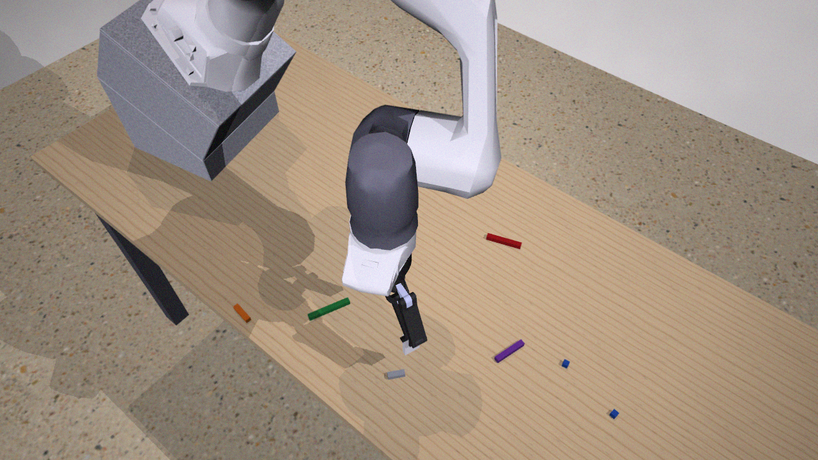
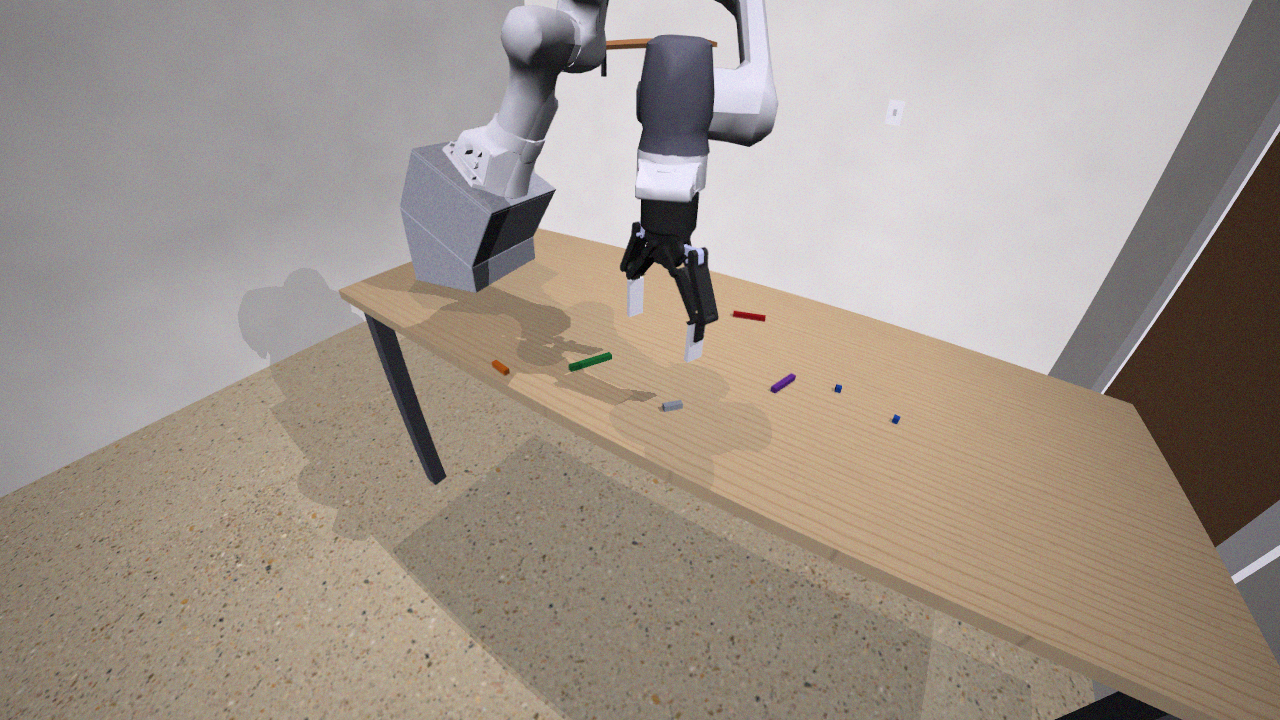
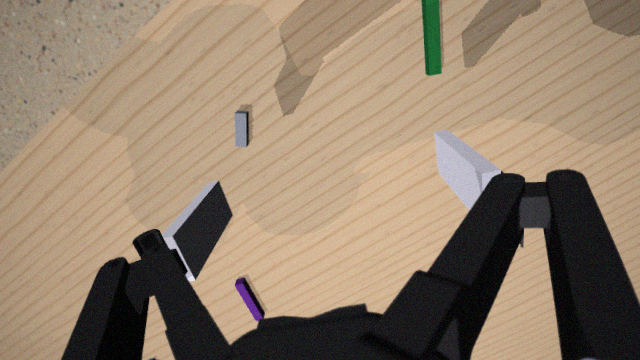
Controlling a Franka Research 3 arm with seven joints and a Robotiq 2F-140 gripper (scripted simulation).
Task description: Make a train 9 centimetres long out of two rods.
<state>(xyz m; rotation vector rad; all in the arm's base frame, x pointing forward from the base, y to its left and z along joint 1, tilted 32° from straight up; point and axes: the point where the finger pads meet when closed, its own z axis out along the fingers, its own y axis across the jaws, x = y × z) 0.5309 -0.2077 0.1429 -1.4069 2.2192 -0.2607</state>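
The green rod is 130 mm behind my hand, 20 mm to the right of it and 90 mm below it. From my hand the other things lie so: orange rod 250 mm behind, 120 mm to the right, 90 mm below; then purple rod 190 mm ahead, 100 mm to the left, 90 mm below; then grey rod 50 mm ahead, 50 mm to the right, 90 mm below.
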